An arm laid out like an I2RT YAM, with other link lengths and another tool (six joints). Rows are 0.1 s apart.
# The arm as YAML. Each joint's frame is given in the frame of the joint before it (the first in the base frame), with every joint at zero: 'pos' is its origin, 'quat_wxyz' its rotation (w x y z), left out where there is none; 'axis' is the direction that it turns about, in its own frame. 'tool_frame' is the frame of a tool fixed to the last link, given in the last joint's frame.
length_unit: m
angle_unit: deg
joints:
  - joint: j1
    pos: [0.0, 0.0, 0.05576]
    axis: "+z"
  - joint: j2
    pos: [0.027, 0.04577, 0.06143]
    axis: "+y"
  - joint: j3
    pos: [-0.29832, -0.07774, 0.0]
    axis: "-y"
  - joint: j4
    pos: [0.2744, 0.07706, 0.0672]
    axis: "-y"
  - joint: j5
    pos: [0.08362, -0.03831, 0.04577]
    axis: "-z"
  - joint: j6
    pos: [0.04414, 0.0, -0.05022]
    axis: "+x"
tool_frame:
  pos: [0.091, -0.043, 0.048]
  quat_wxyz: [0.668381, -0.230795, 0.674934, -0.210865]
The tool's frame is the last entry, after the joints.
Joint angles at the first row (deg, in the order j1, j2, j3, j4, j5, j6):
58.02, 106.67, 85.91, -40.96, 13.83, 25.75
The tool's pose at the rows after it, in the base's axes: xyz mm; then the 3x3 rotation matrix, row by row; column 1 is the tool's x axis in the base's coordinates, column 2 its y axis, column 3 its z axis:
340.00 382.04 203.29; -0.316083 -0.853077 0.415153; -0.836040 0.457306 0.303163; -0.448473 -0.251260 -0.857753
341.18 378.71 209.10; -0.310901 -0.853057 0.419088; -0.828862 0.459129 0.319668; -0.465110 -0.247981 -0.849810
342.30 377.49 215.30; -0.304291 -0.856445 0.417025; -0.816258 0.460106 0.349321; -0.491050 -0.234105 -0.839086
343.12 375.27 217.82; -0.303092 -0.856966 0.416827; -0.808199 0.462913 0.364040; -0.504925 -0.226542 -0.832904
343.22 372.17 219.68; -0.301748 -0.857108 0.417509; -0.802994 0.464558 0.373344; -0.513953 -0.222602 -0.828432
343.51 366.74 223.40; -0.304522 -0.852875 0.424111; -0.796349 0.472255 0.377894; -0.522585 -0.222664 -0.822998
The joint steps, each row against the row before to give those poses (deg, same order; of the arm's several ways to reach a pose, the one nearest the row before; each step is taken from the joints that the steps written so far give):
-0.65, -1.10, -1.18, 1.31, -1.43, -0.25
-0.47, -1.17, -0.67, 0.63, -0.57, -0.43
-0.52, -1.16, -0.58, 1.00, -1.31, -0.32
-0.39, -0.77, -0.67, 0.74, -0.70, -0.11
-0.33, -0.83, -0.80, 0.55, -0.45, -0.16
-0.39, -1.09, -0.82, 0.31, -0.05, 0.02

